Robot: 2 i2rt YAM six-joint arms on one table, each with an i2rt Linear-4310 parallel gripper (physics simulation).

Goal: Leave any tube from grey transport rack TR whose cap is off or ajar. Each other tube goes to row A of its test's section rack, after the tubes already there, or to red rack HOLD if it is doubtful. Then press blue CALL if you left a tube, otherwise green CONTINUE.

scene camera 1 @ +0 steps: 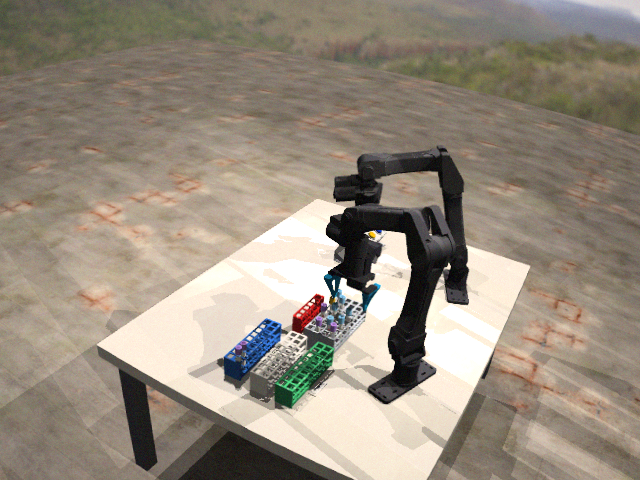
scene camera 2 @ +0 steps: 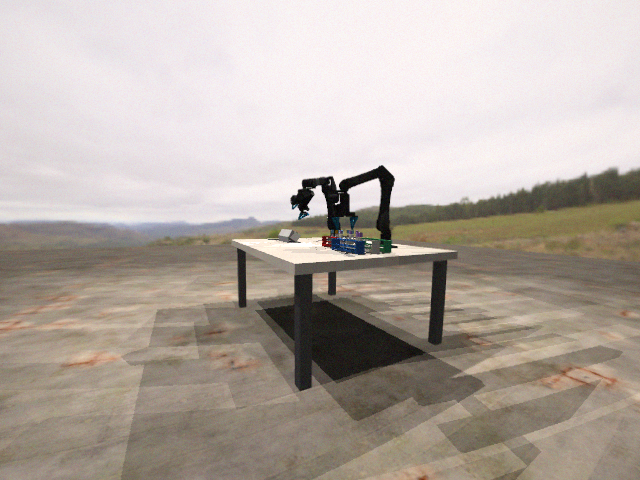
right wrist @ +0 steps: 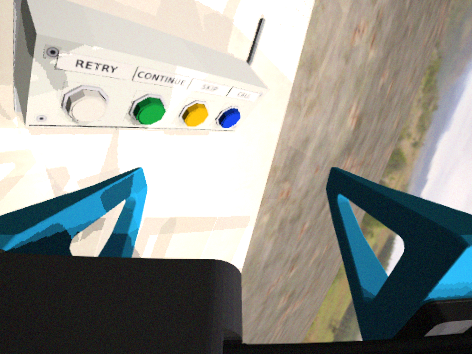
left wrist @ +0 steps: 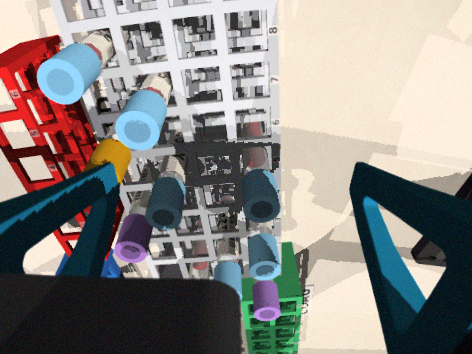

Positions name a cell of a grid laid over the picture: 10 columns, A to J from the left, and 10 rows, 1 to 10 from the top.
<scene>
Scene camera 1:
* my left gripper: F7
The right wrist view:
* my right gripper: F6
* button box: B2
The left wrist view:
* my left gripper: E5
</scene>
